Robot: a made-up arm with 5 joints.
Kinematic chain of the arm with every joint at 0, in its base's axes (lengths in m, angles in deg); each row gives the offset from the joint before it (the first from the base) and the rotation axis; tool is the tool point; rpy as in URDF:
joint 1: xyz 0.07 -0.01 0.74 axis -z
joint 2: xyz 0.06 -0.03 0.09 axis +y
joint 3: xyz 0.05 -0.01 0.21 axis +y
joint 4: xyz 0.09 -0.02 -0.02 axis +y
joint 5: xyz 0.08 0.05 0 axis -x
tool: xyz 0 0.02 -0.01 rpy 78.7 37.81 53.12
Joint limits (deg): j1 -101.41..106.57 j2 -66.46..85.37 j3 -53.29..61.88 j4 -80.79..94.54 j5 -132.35..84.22
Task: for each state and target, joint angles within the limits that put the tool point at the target. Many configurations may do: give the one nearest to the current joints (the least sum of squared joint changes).
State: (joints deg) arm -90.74 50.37 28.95 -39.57 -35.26
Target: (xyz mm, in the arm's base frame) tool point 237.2 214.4 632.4
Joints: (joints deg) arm -50.79 85.37 5.59 -20.11 -30.57
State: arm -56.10 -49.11 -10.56 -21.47 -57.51
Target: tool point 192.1 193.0 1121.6
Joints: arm -56.73 -4.81 -19.06 -16.06 -57.00
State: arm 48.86 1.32 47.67 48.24 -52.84
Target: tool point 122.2 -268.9 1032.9
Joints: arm 80.45 -5.09 -4.80 23.35 -60.53
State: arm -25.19 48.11 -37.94 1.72 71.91
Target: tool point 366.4 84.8 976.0
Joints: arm -20.16 10.20 -14.79 17.24 71.62
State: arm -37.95 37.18 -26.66 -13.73 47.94
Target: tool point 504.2 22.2 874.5
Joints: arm -4.94 57.73 -53.29 -20.81 51.33
